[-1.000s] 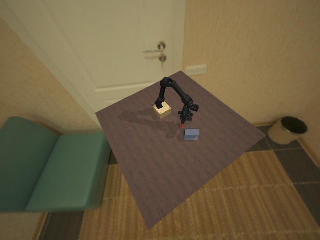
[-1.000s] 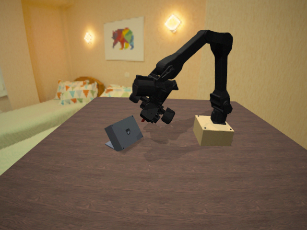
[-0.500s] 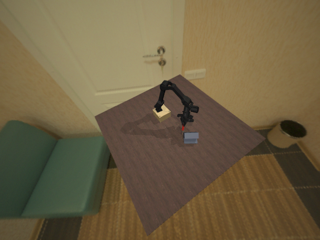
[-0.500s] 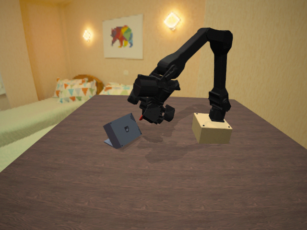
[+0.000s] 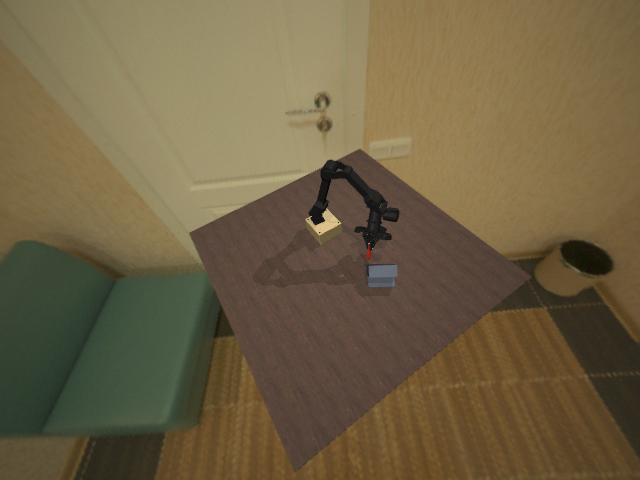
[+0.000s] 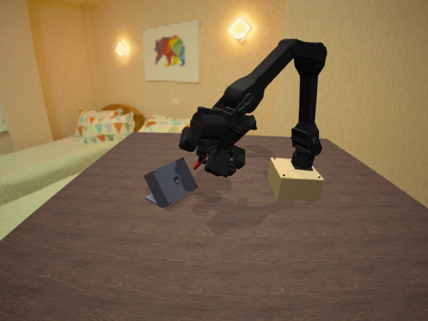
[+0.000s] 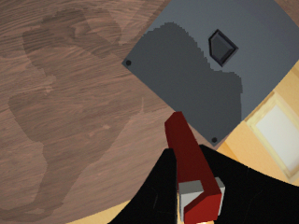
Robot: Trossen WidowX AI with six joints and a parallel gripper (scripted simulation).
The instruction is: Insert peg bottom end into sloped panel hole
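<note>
Right now my gripper tip is 9 cm short of the grey sloped panel, 7 cm above it and 1 cm to the right of it. From my gripper tip the other things lie so: red square-sided peg: 1 cm to the left, 1 cm behind, 1 cm above.
</note>
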